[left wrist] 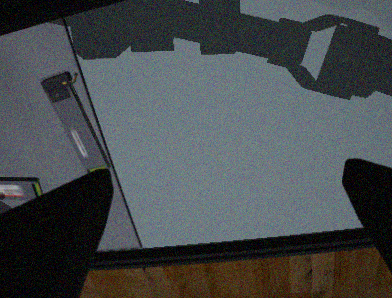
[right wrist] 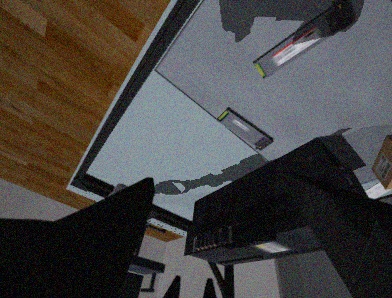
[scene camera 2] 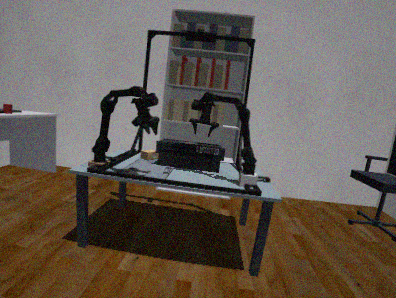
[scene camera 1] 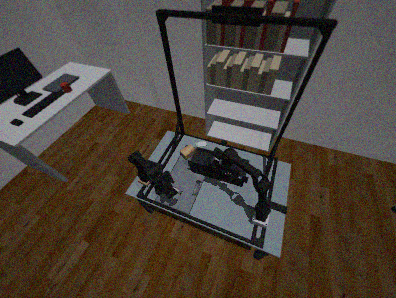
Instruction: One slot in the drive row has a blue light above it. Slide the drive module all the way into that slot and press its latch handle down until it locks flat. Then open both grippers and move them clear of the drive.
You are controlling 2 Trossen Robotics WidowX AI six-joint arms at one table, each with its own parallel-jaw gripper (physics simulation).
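Places are measured from the left arm's base along level axes (x ahead, y left, z up), in centimetres.
Pixels of known places: left gripper, between the fingertips: [left wrist: 227,175] [right wrist: 193,276] [scene camera 2: 201,135] [scene camera 1: 223,175]; right gripper, between the fingertips: [right wrist: 221,182] [scene camera 2: 152,134] [scene camera 1: 175,188]; left arm's base, origin of its link: [scene camera 2: 248,173] [scene camera 1: 261,216]; right arm's base, origin of its link: [scene camera 2: 99,161] [scene camera 1: 145,178].
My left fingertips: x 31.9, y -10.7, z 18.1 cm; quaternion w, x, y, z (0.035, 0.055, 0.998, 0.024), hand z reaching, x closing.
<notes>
Ahead of a thing's pixels: the offset from my left fingertips to its top centre. "pt": to the spot under its first point. Level surfaces: height alone.
The black drive chassis @[dx +7.7, dy -15.6, dz -7.8 cm] [scene camera 1: 202,160] [scene camera 2: 175,156] [right wrist: 250,195] stands at the back of the table; its drive row @[pt dx -2.1, dy -7.1, dz -9.3 cm] [right wrist: 212,240] shows small and dark in the right wrist view. No blue light can be made out. A drive module with a red-marked label @[dx +35.5, dy +14.0, dz -24.2 cm] [right wrist: 295,47] [left wrist: 12,191] lies flat on the grey mat @[dz -25.2 cm] [right wrist: 200,55] [left wrist: 25,110]. A smaller, plain-labelled module @[dx +18.9, dy +5.3, dz -24.2 cm] [right wrist: 245,129] [left wrist: 72,125] lies near the mat's edge. My left gripper [scene camera 2: 205,133] [left wrist: 227,175] is open and empty, above the table near the chassis. My right gripper [scene camera 2: 147,131] [right wrist: 221,182] is open and empty, high above the mat.
A tan box @[dx +40.8, dy -23.3, dz -19.2 cm] [scene camera 1: 187,151] [scene camera 2: 149,154] [right wrist: 384,162] stands beside the chassis at its left in the scene views. A black frame @[pt dx +55.4, dy -42.8, dz +40.2 cm] [scene camera 1: 172,75] [scene camera 2: 146,65] rises over the table. Black rails run along the table's edges. A bookshelf [scene camera 2: 251,75] stands behind.
</notes>
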